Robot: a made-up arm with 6 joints.
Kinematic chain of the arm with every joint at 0, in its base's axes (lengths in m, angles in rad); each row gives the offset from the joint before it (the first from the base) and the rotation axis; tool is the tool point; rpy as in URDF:
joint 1: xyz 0 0 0.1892 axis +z
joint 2: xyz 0 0 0 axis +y
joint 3: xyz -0.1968 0 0.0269 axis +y
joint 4: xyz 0.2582 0 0.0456 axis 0.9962 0 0.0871
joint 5: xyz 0 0 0 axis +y
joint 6: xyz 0.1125 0 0.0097 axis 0.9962 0 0.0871
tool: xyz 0 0 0 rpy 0 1.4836 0
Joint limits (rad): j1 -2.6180..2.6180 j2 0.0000..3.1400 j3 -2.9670..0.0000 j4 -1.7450..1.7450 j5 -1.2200..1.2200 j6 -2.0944..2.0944
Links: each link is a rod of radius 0.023 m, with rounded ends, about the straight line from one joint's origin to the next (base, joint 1, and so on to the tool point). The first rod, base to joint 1, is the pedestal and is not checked.
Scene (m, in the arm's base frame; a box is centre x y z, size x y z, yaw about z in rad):
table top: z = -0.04
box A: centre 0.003 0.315 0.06 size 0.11 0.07 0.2 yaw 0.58
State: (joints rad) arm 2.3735 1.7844 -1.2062 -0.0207 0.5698 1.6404
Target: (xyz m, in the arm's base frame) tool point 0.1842 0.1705 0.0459
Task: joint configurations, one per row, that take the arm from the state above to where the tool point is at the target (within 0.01 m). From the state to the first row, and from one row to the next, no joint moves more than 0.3 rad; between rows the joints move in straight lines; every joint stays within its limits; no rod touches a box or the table.
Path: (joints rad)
1: 2.0823 1.6694 -1.2774 -0.2078 0.6386 1.6767
2: 1.7912 1.5544 -1.3485 -0.3949 0.7074 1.7130
3: 1.5000 1.4394 -1.4197 -0.5820 0.7762 1.7493
4: 1.2951 1.6260 -1.2540 -0.5323 0.7904 1.7130
5: 1.0902 1.8125 -1.0884 -0.4827 0.8046 1.6767
6: 0.8853 1.9990 -0.9228 -0.4330 0.8188 1.6404

